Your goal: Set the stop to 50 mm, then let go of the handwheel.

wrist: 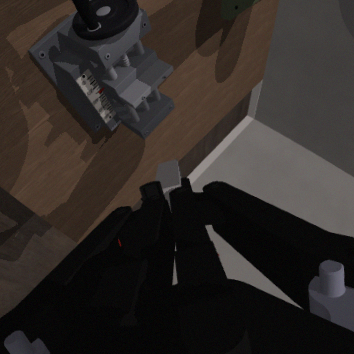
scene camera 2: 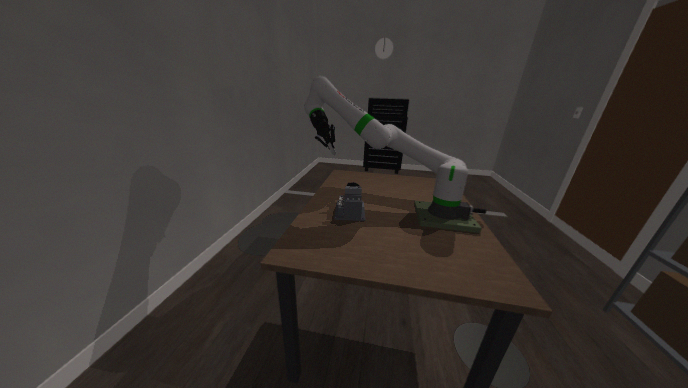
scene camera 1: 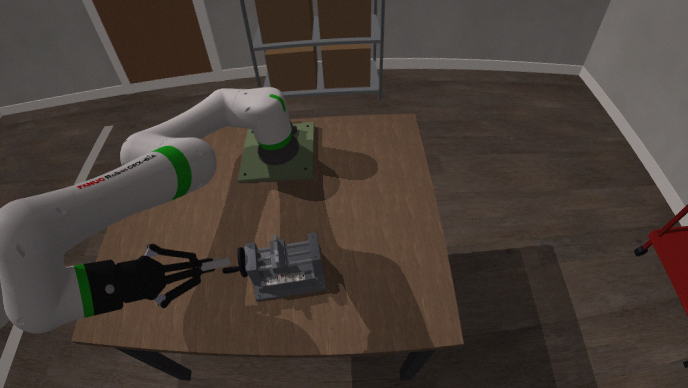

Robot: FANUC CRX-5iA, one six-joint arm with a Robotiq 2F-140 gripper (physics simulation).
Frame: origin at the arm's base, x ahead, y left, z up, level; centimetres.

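Seen in the pictures: gripper, between the fingertips: (wrist: pixel 171 176) (scene camera 2: pixel 334 153) (scene camera 1: pixel 226 261); arm's base, origin of its link: (scene camera 2: pixel 443 212) (scene camera 1: pixel 278 149).
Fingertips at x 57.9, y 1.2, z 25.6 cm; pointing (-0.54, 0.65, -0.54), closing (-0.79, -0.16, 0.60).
Note:
Pixels of each thing's top centre, then the offset from my fingertips to it. "pt": a spot on its surface instead. Level surfaces: height alone.
- crank knob, centre of its top: (wrist: pixel 88 9) (scene camera 1: pixel 230 268) dx -7.1, dy -6.0, dz -18.0 cm
- grey stop block, centre of its top: (wrist: pixel 151 89) (scene camera 1: pixel 275 249) (scene camera 2: pixel 352 188) dx -11.9, dy +6.4, dz -15.2 cm
- red pointer, centre of its top: (wrist: pixel 102 89) dx -7.9, dy +7.3, dz -21.9 cm
- white scale, a spot on its surface: (wrist: pixel 106 111) pt dx -7.5, dy +11.6, dz -22.0 cm
- wooden table, height of its surface: dz -27.6 cm
The grey stop device (scene camera 1: pixel 287 290) (scene camera 2: pixel 350 212) stands on the table. Its black handwheel (scene camera 1: pixel 242 262) (scene camera 2: pixel 353 184) (wrist: pixel 120 22) is at its left end in scene camera 1, with a crank knob (scene camera 1: pixel 231 269) sticking out towards my fingers. The grey stop block (scene camera 1: pixel 278 255) (wrist: pixel 134 91) sits on the rods. A red pointer (wrist: pixel 101 91) stands over the white scale (scene camera 1: pixel 286 278) (wrist: pixel 106 111), nearer its handwheel end; its numbers are too small to read. My gripper (scene camera 1: pixel 215 264) (scene camera 2: pixel 332 149) (wrist: pixel 171 176) is shut and empty, above the table and apart from the handwheel.
The wooden table (scene camera 1: pixel 390 220) (scene camera 2: pixel 390 270) (wrist: pixel 200 115) also bears the arm's green base plate (scene camera 1: pixel 300 172) (scene camera 2: pixel 450 225) (wrist: pixel 240 6). A shelf unit (scene camera 1: pixel 350 41) with boxes stands behind it. A red frame (scene camera 1: pixel 672 255) stands at the right, and a black rack (scene camera 2: pixel 390 101) stands near the far wall.

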